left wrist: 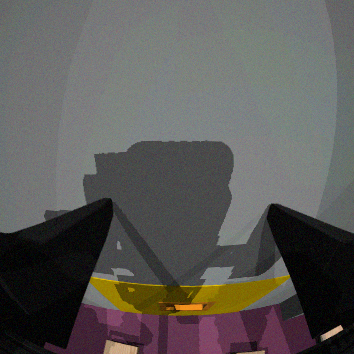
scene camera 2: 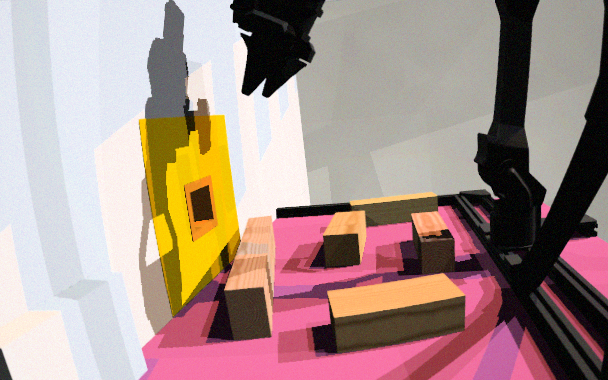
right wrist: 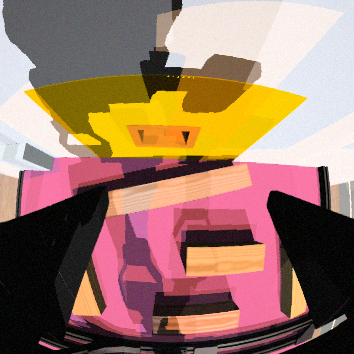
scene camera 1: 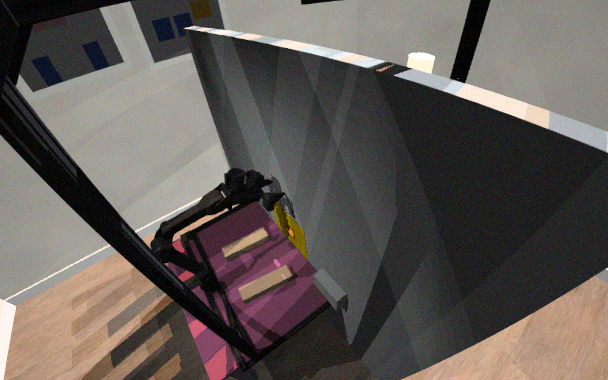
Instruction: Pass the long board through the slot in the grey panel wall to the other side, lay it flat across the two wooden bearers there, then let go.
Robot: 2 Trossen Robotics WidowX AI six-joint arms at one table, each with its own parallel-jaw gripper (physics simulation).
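Places are measured from the left arm's base along level axes (x left, y ahead, z down), in metres.
Pixels of known places: left gripper, fingertip midpoint: (left wrist: 194, 210) (scene camera 1: 278, 187); right gripper, fingertip midpoint: (scene camera 2: 255, 96) (right wrist: 191, 197); left arm's base, origin of the base link: (scene camera 1: 210, 286); right arm's base, origin of the base link: (scene camera 2: 517, 243).
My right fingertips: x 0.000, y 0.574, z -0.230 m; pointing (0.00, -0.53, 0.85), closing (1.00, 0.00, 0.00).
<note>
For each thing: its top centre in the pictures, then the offset to it from my right fingertips. "pt": a spot on its surface instead.
- long board, middle of its top: (scene camera 2: 254, 243) (right wrist: 152, 194) dx -0.036, dy -0.016, dz +0.192 m
- orange-rimmed slot, surface spot: (scene camera 2: 205, 231) (right wrist: 162, 146) pt dx -0.023, dy -0.090, dz +0.176 m
- grey block, surface spot: (scene camera 1: 330, 290) pt dx -0.365, dy -0.182, dz +0.149 m
The long board (scene camera 2: 247, 274) (right wrist: 200, 184) lies flat on the pink table near the foot of the grey panel wall (scene camera 1: 350, 150) (scene camera 2: 75, 75) (left wrist: 200, 75). The orange-rimmed slot (scene camera 2: 205, 231) (left wrist: 190, 306) (right wrist: 170, 135) is in a yellow plate on the wall. My right gripper (scene camera 2: 256, 95) (right wrist: 191, 197) is open and empty, above the table and the board; its finger hides the board's left end in the right wrist view. Two wooden bearers (scene camera 1: 245, 243) (scene camera 1: 266, 283) lie roughly parallel on the other side. My left gripper (scene camera 1: 278, 190) (left wrist: 194, 210) is open and empty, close to the wall above the yellow plate.
Several shorter wooden blocks (scene camera 2: 345, 237) (scene camera 2: 432, 245) (scene camera 2: 395, 312) (scene camera 2: 395, 209) lie around on the board's side. A grey block (scene camera 1: 330, 290) sits against the wall beside the bearers' table. Black rails (scene camera 2: 315, 210) edge the table, and a dark post (scene camera 1: 100, 192) crosses scene camera 1.
</note>
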